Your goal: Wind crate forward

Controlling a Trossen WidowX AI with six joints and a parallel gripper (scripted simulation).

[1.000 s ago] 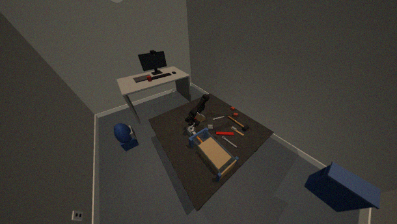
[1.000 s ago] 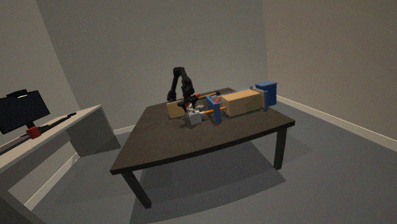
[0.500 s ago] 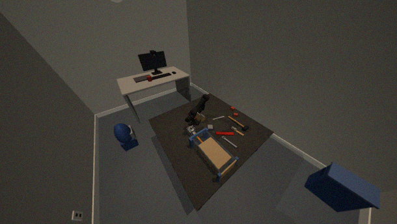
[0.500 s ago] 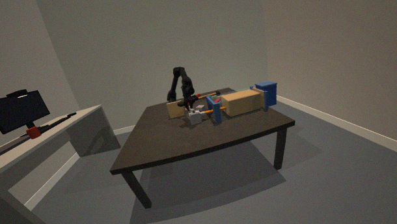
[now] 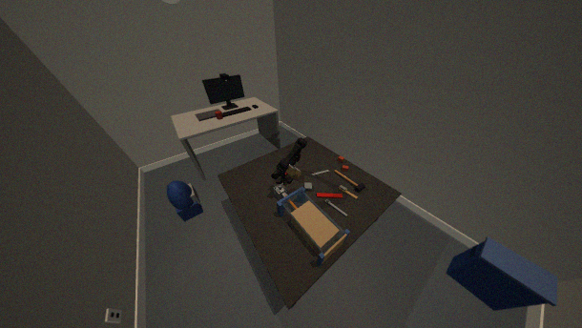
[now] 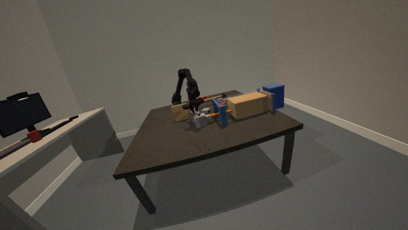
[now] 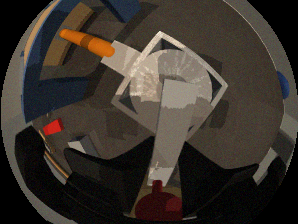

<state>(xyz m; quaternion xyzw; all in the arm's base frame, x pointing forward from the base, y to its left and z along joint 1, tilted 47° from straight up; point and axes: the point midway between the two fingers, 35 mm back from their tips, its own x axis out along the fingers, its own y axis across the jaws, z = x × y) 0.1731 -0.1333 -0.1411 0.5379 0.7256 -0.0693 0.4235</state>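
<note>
Now: gripper tip 3 cm past the red knob, 5 cm to the right of it and 4 cm below it. Also, from my gripper tip: winch handle: 1 cm behind, 1 cm to the left, 2 cm above; then grey hand winch: 1 cm ahead, 5 cm to the right, 6 cm below; then blue frame: 19 cm ahead, 3 cm to the right, 1 cm above.
</note>
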